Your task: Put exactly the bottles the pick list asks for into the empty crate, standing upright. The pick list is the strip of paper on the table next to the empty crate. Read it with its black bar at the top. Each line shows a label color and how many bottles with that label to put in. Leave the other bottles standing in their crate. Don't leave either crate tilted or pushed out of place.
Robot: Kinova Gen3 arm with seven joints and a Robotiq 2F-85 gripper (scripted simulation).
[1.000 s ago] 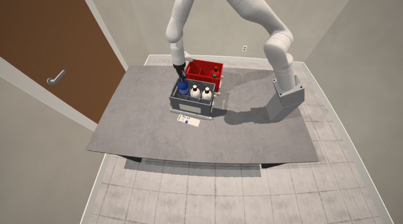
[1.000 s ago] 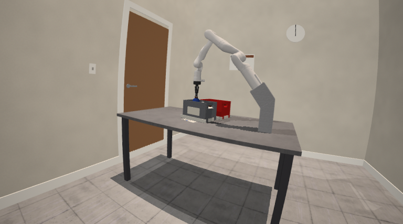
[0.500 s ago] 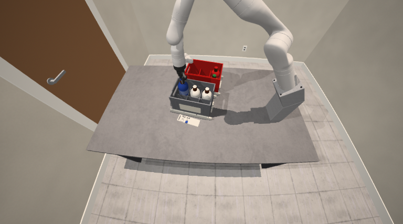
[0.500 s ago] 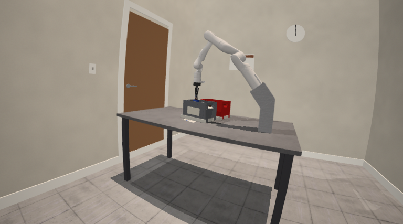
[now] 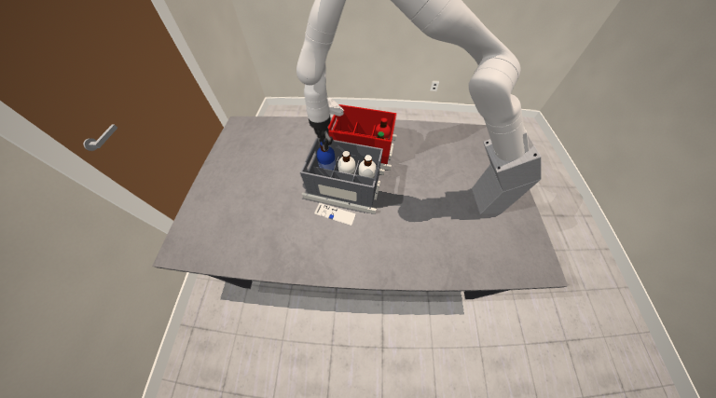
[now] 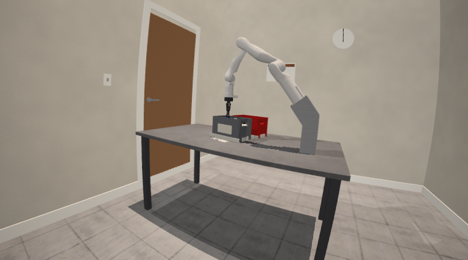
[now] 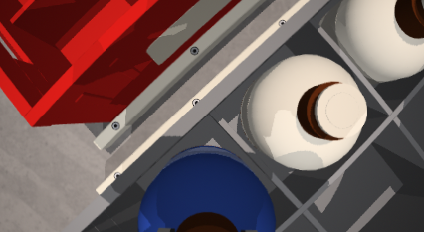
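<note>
The blue-label bottle is 70 mm below my hand. The rest, counted from my hand: red crate (140 mm behind, 160 mm to the right, 110 mm below); then green-label bottle (220 mm behind, 100 mm to the right, 110 mm below); then grey crate (80 mm behind, 60 mm to the left, 110 mm below).
</note>
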